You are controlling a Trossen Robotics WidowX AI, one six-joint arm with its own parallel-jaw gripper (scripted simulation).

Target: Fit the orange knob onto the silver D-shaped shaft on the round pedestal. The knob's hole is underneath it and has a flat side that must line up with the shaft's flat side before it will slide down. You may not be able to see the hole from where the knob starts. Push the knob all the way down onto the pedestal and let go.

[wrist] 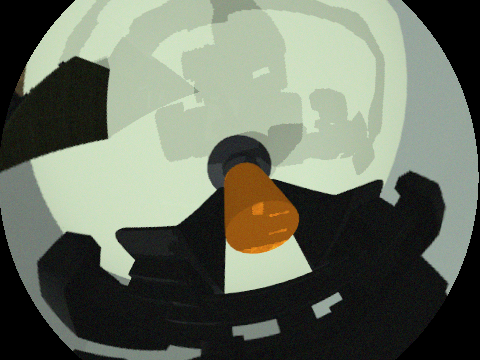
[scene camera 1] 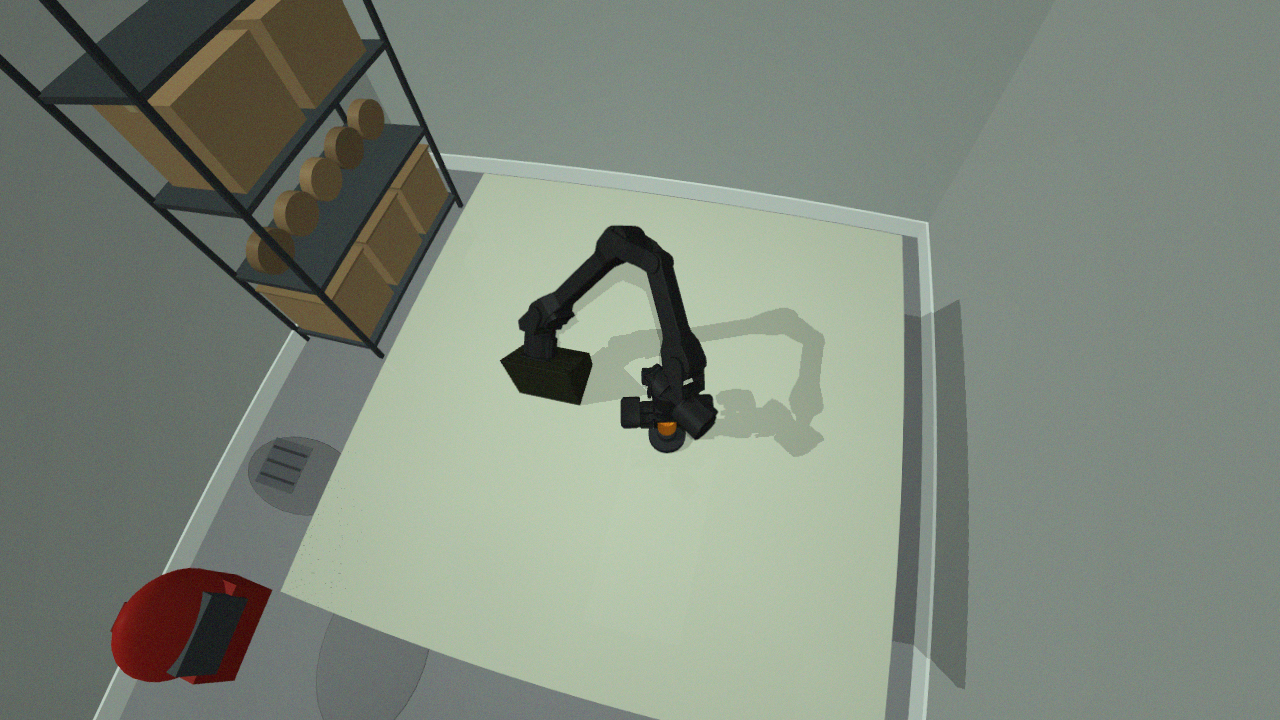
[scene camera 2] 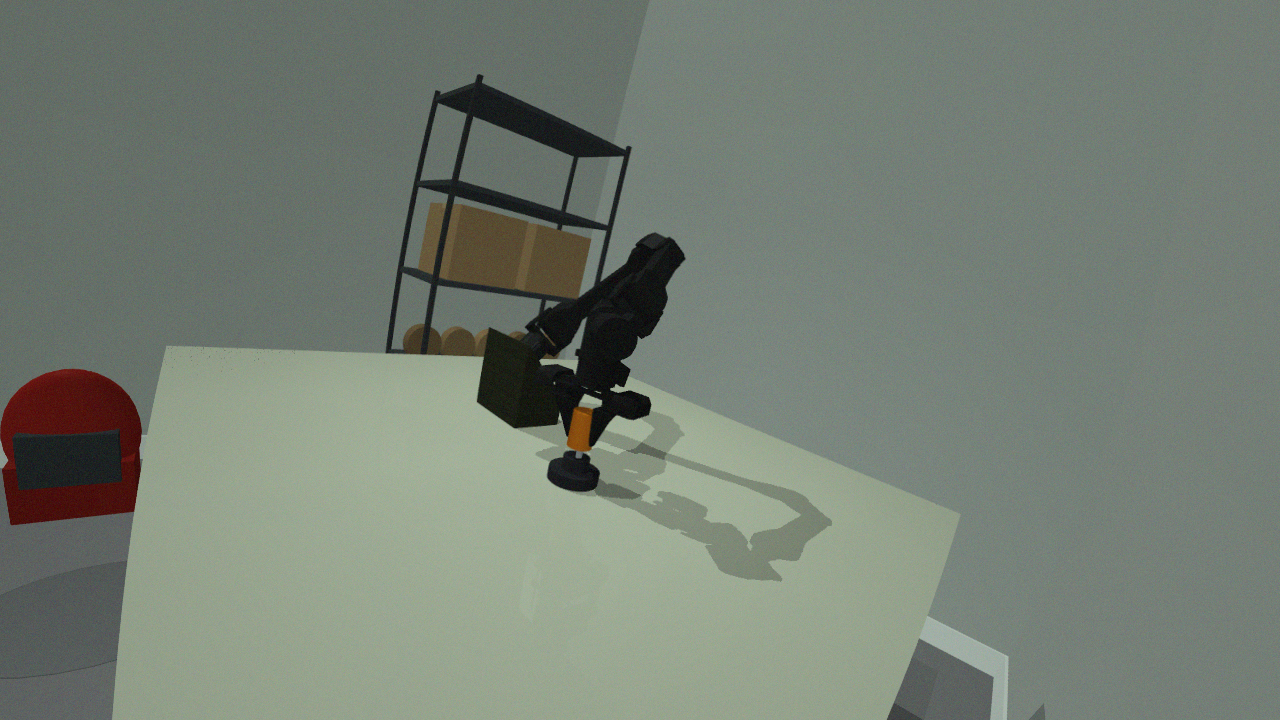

My gripper (scene camera 2: 580, 441) holds an orange knob (scene camera 2: 578, 439).
